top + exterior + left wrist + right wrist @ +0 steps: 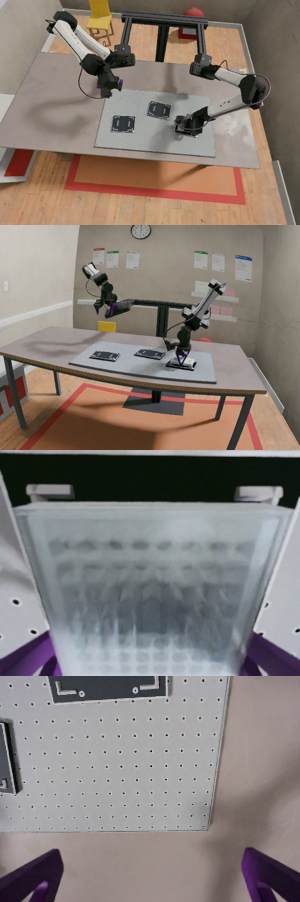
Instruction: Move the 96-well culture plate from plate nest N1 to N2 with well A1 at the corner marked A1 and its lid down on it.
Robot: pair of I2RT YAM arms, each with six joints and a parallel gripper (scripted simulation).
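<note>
My left gripper is now right at the culture plate.
</note>
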